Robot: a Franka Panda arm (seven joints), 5 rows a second.
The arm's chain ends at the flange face. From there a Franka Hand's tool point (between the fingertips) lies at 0.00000 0.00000 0.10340 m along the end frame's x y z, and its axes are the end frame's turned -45 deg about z.
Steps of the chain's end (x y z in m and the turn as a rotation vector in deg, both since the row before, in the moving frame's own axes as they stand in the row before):
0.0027 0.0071 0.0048 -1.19 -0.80 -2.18
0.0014 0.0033 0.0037 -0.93 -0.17 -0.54
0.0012 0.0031 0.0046 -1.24 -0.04 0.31
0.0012 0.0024 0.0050 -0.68 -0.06 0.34
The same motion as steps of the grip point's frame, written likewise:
-0.0056 0.0075 0.0048 -0.28 -1.41 -2.18
-0.0027 0.0043 0.0037 -0.54 -0.78 -0.54
-0.0030 0.0046 0.0046 -0.85 -0.91 0.31
-0.0018 0.0033 0.0050 -0.44 -0.52 0.34

